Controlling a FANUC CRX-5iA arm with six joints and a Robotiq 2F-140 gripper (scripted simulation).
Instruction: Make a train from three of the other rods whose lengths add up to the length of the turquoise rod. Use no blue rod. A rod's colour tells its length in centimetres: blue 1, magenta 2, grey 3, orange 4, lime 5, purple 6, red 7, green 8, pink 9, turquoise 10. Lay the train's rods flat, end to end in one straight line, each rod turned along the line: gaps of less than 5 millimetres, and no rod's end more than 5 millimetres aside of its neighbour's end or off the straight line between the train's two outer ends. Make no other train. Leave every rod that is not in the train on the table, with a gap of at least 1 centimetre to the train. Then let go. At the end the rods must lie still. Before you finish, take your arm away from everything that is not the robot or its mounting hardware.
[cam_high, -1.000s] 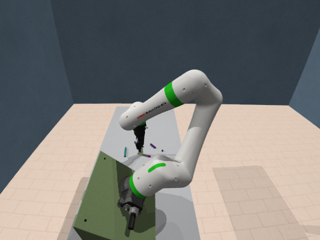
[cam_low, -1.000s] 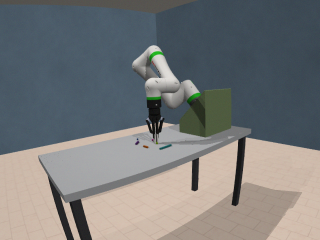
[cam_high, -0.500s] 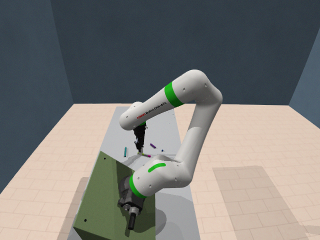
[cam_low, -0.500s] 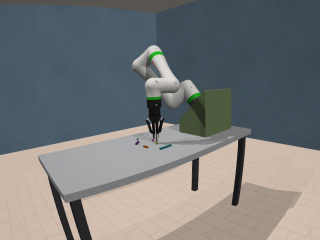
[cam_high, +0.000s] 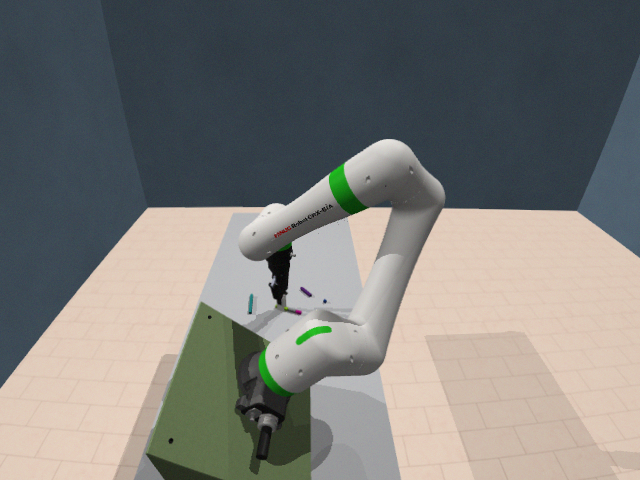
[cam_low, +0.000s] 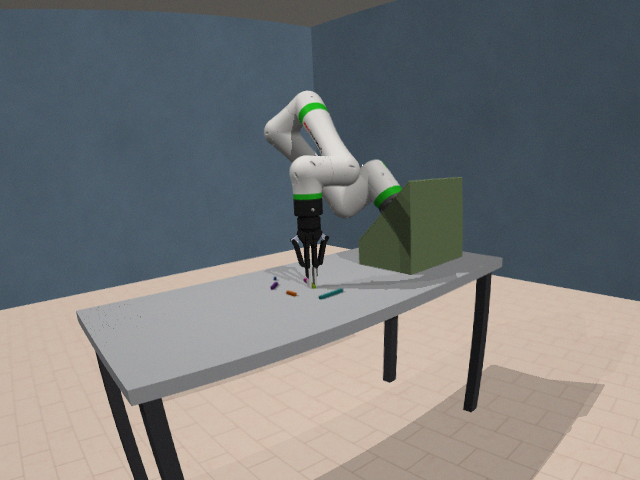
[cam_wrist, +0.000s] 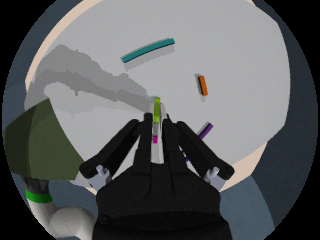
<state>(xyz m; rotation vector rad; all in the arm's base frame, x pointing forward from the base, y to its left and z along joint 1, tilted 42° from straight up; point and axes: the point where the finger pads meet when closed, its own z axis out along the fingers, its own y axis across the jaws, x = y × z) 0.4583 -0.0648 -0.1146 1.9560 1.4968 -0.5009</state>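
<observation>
My gripper is now 3 cm above the lime rod. Round my hand: orange rod: 10 cm ahead, 3 cm to the left, 3 cm below; grey rod: 1 cm behind, 4 cm to the right, 3 cm below; magenta rod: 2 cm behind, 7 cm to the right, 3 cm below.
</observation>
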